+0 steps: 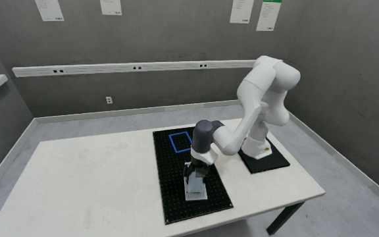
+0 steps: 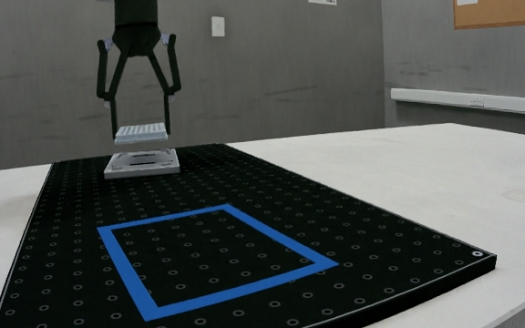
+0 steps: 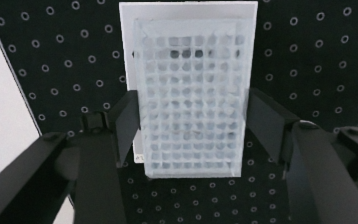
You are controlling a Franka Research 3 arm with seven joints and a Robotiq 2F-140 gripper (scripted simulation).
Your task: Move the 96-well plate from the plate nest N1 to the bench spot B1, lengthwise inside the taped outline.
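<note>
The plate nest N1 is 70 mm below my hand. From my hand the other things lie so: clear 96-well plate (20 mm below).
</note>
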